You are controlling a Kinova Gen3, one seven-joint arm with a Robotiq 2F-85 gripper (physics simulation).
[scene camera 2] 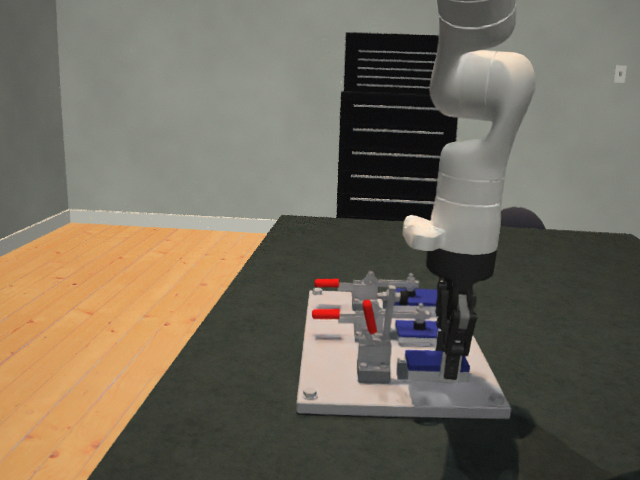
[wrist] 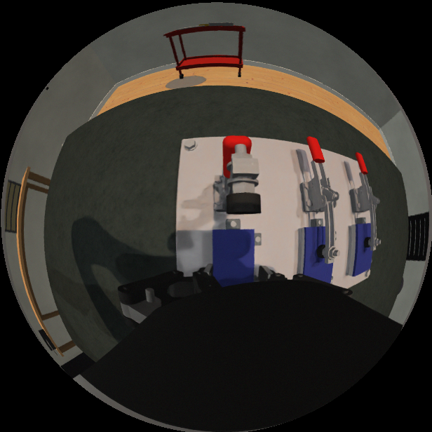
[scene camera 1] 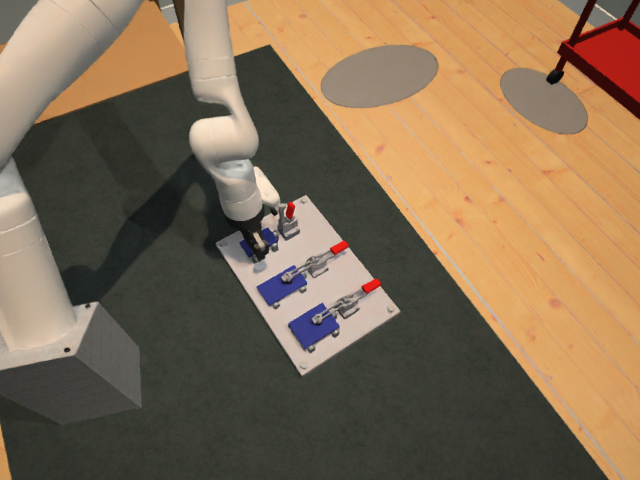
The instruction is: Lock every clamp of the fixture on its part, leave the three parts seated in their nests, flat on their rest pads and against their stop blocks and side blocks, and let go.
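Pixels of known places: gripper, fingertip midpoint: (scene camera 2: 445, 369) (scene camera 1: 255, 249); arm's base at its link origin: (scene camera 1: 44, 329).
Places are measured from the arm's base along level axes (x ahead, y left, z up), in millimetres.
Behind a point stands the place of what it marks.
The first blue part (scene camera 1: 268, 237) {x 397, y 123, z -205 mm} (scene camera 2: 421, 360) {x 392, y 132, z -205 mm} (wrist: 233, 250) lies on the pale fixture plate (scene camera 1: 279, 330) {x 333, y -68, z -231 mm} (scene camera 2: 330, 382) {x 495, y 156, z -231 mm} (wrist: 280, 175). My gripper (scene camera 1: 258, 253) {x 362, y 118, z -221 mm} (scene camera 2: 451, 367) {x 362, y 118, z -221 mm} (wrist: 236, 273) is shut on its outer end, one finger at each long side; the contact is partly hidden. The first clamp (scene camera 1: 288, 227) {x 443, y 121, z -196 mm} (scene camera 2: 374, 356) {x 447, y 141, z -200 mm} (wrist: 243, 175) is open, its arm raised. The middle clamp (scene camera 1: 316, 264) {x 455, y 12, z -193 mm} (wrist: 313, 192) and the far clamp (scene camera 1: 347, 303) {x 468, y -94, z -191 mm} (wrist: 362, 197) have arms down on the middle part (scene camera 1: 281, 290) {x 370, y 1, z -215 mm} (scene camera 2: 413, 329) {x 400, y 22, z -215 mm} and the far part (scene camera 1: 310, 328) {x 385, y -100, z -210 mm} (scene camera 2: 429, 296) {x 374, y -96, z -210 mm}.
The raised clamp's red handle (scene camera 1: 290, 210) {x 453, y 126, z -147 mm} (scene camera 2: 369, 316) {x 455, y 141, z -151 mm} stands beside the wrist. Two lowered red handles (scene camera 1: 339, 247) {x 516, y 26, z -194 mm} (scene camera 1: 371, 285) {x 529, y -82, z -189 mm} point toward the plate's far long edge. Small stop and side blocks stand at the parts. A red cart (scene camera 1: 599, 69) (wrist: 212, 62) stands beyond the dark mat (scene camera 1: 413, 392) {x 505, y -287, z -246 mm}.
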